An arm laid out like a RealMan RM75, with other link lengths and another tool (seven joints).
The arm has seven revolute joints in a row. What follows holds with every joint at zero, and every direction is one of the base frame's. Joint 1 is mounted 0.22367 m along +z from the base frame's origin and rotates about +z. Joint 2 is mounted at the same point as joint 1 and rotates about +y. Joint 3 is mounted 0.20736 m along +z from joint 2 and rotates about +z. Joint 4 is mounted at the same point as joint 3 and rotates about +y. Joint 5 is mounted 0.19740 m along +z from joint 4 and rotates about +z. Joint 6 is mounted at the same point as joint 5 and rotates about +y. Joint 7 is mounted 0.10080 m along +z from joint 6 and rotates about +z. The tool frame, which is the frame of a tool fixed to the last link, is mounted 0.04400 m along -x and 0.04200 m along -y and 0.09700 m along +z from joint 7; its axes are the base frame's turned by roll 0.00, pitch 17.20 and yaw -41.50 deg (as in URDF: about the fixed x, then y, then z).
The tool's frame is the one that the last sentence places.
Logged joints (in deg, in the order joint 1, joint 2, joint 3, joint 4, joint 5, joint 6, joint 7), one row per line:
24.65, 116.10, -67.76, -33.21, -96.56, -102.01, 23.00
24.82, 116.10, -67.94, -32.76, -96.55, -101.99, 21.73
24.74, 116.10, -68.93, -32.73, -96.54, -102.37, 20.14
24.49, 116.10, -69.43, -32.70, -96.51, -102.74, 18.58
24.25, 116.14, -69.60, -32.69, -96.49, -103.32, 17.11
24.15, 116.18, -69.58, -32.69, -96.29, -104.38, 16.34
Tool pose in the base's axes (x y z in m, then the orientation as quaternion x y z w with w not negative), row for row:
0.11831, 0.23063, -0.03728, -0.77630, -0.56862, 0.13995, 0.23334
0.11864, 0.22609, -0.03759, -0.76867, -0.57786, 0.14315, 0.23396
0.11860, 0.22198, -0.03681, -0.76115, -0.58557, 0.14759, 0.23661
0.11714, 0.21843, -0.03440, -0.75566, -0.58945, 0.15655, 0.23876
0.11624, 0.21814, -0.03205, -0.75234, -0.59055, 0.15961, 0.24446
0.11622, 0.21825, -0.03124, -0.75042, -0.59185, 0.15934, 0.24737
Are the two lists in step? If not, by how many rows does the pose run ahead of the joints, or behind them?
The pose runs 2 rows ahead of the joints: the pose in row i belongs to the joints in row i + 2.
